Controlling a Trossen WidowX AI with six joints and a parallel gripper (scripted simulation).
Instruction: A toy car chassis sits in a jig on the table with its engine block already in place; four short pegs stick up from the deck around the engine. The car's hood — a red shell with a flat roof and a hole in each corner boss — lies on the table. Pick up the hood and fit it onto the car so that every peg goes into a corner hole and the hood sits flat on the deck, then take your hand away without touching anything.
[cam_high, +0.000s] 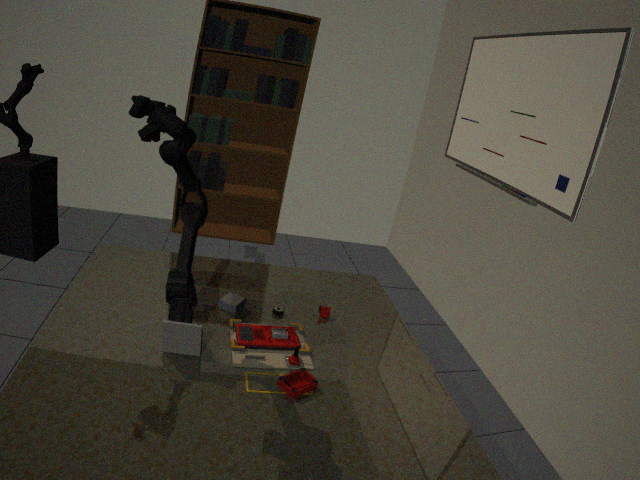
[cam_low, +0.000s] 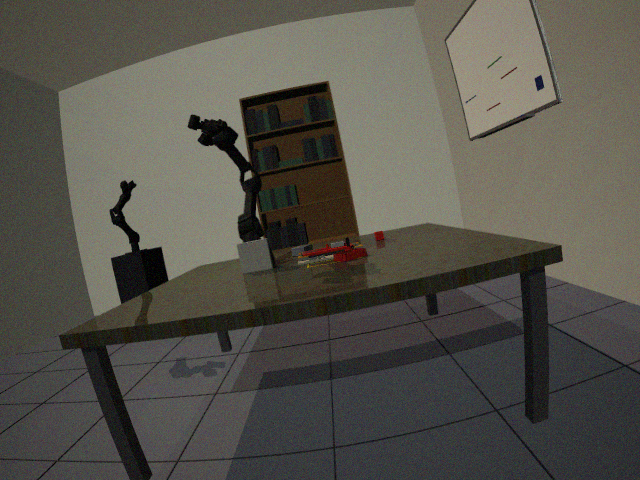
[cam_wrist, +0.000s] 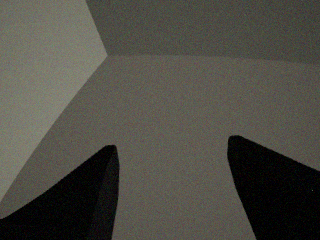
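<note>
The red hood is 63 cm ahead of my gripper tip, 31 cm to the right of it and 67 cm below it.
</note>
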